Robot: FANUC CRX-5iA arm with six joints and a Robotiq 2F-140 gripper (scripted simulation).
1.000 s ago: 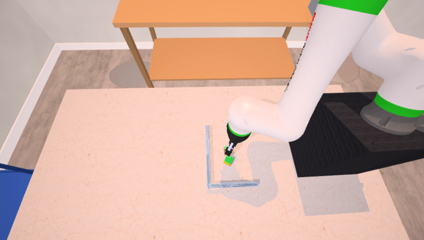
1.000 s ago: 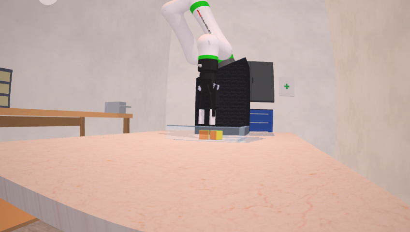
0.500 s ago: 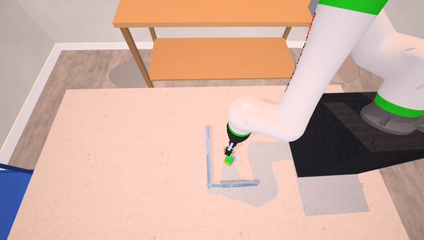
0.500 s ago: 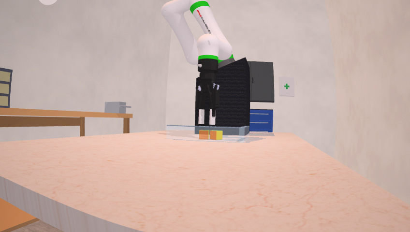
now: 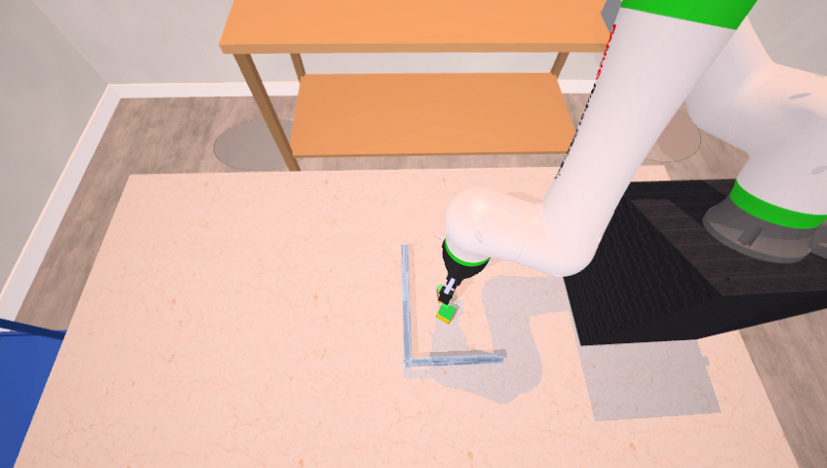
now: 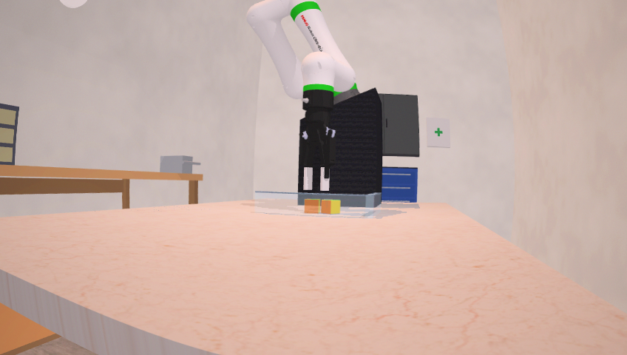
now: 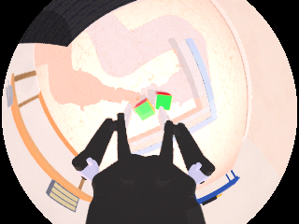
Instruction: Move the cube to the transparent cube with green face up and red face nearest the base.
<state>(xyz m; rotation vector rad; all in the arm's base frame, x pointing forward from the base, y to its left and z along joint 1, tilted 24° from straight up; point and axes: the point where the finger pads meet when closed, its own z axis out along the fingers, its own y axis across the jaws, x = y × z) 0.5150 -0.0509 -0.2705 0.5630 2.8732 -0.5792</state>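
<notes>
Right now the transparent cube is 10 mm ahead of my hand and 80 mm below it.
</notes>
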